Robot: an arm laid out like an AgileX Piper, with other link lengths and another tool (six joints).
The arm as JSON. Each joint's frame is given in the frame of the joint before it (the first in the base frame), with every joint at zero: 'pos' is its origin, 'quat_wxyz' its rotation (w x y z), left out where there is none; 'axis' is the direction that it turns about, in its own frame. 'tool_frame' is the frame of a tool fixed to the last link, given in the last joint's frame.
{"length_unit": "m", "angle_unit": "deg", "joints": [
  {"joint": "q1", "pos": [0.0, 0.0, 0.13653], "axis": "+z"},
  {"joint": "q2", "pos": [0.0, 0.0, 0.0], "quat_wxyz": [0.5, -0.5, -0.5, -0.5], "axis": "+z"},
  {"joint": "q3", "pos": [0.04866, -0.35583, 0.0], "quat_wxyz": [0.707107, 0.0, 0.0, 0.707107], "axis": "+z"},
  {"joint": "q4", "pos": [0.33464, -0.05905, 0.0], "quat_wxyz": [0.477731, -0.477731, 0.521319, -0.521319], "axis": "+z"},
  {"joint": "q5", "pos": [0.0, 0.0, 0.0], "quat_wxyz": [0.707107, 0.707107, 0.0, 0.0], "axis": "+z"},
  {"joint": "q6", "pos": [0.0, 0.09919, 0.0], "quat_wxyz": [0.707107, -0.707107, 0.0, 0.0], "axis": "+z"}
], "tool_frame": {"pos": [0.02, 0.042, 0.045], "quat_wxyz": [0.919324, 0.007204, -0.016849, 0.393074]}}
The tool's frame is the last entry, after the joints.
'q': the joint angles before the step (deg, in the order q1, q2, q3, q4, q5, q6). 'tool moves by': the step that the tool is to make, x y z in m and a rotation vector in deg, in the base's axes. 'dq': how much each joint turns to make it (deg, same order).
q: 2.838 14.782 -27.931 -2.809 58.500 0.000
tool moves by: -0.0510 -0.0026 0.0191 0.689 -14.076 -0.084
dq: -0.087 -14.160 -0.003 0.005 0.070 -0.005
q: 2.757 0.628 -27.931 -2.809 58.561 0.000
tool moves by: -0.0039 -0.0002 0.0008 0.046 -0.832 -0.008
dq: -0.002 -0.959 -0.057 0.002 0.183 0.000
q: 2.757 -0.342 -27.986 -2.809 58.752 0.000
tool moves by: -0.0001 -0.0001 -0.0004 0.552 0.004 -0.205
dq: 0.006 0.009 0.002 0.053 -0.011 0.562
